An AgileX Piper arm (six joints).
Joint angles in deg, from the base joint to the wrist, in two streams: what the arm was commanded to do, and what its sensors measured. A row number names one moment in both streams.
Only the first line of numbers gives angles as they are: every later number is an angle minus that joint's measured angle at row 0.
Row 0, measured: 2.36 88.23 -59.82 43.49 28.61 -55.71
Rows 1 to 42, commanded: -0.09 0.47 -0.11 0.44 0.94 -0.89; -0.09 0.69 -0.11 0.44 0.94 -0.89; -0.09 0.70 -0.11 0.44 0.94 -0.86; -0.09 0.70 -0.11 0.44 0.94 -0.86; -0.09 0.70 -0.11 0.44 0.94 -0.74; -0.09 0.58 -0.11 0.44 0.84 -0.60; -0.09 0.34 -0.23 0.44 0.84 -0.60; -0.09 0.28 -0.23 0.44 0.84 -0.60; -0.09 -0.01 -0.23 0.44 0.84 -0.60; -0.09 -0.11 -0.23 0.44 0.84 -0.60; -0.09 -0.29 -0.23 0.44 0.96 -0.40; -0.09 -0.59 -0.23 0.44 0.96 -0.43; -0.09 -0.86 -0.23 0.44 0.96 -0.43; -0.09 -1.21 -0.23 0.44 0.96 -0.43; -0.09 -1.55 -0.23 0.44 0.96 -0.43; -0.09 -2.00 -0.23 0.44 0.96 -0.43; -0.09 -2.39 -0.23 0.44 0.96 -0.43; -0.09 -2.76 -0.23 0.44 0.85 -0.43; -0.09 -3.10 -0.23 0.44 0.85 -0.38; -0.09 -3.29 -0.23 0.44 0.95 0.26; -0.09 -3.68 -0.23 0.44 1.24 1.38; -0.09 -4.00 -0.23 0.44 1.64 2.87; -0.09 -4.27 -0.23 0.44 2.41 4.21; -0.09 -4.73 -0.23 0.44 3.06 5.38; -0.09 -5.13 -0.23 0.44 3.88 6.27; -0.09 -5.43 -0.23 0.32 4.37 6.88; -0.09 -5.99 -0.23 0.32 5.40 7.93; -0.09 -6.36 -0.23 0.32 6.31 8.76; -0.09 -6.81 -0.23 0.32 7.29 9.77; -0.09 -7.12 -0.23 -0.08 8.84 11.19; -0.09 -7.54 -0.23 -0.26 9.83 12.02; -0.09 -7.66 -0.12 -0.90 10.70 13.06; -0.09 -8.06 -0.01 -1.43 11.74 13.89; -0.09 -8.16 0.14 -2.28 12.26 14.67; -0.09 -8.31 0.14 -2.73 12.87 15.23; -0.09 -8.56 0.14 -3.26 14.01 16.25; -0.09 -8.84 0.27 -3.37 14.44 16.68; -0.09 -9.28 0.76 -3.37 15.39 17.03; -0.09 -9.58 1.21 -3.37 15.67 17.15; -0.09 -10.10 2.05 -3.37 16.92 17.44; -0.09 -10.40 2.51 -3.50 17.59 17.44; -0.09 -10.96 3.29 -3.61 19.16 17.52
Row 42, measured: 0.00 -9.27 1.26 -3.08 14.49 16.99
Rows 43 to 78, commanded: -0.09 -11.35 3.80 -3.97 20.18 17.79; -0.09 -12.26 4.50 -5.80 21.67 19.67; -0.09 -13.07 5.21 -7.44 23.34 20.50; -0.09 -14.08 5.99 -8.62 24.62 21.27; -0.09 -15.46 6.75 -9.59 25.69 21.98; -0.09 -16.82 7.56 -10.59 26.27 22.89; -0.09 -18.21 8.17 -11.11 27.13 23.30; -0.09 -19.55 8.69 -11.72 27.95 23.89; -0.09 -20.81 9.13 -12.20 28.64 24.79; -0.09 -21.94 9.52 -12.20 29.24 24.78; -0.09 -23.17 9.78 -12.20 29.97 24.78; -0.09 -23.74 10.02 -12.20 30.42 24.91; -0.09 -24.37 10.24 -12.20 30.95 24.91; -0.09 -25.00 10.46 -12.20 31.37 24.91; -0.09 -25.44 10.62 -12.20 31.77 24.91; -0.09 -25.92 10.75 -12.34 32.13 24.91; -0.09 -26.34 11.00 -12.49 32.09 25.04; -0.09 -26.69 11.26 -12.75 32.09 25.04; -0.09 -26.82 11.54 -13.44 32.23 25.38; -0.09 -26.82 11.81 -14.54 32.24 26.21; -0.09 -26.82 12.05 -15.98 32.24 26.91; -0.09 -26.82 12.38 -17.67 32.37 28.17; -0.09 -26.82 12.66 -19.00 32.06 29.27; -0.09 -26.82 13.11 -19.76 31.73 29.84; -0.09 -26.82 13.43 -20.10 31.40 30.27; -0.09 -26.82 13.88 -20.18 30.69 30.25; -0.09 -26.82 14.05 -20.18 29.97 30.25; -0.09 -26.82 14.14 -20.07 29.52 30.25; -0.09 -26.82 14.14 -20.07 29.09 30.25; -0.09 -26.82 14.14 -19.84 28.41 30.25; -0.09 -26.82 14.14 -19.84 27.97 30.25; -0.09 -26.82 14.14 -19.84 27.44 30.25; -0.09 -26.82 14.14 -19.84 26.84 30.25; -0.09 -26.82 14.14 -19.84 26.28 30.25; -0.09 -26.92 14.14 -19.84 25.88 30.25; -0.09 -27.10 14.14 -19.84 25.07 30.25
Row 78, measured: 0.00 -26.41 13.69 -19.49 27.36 29.79
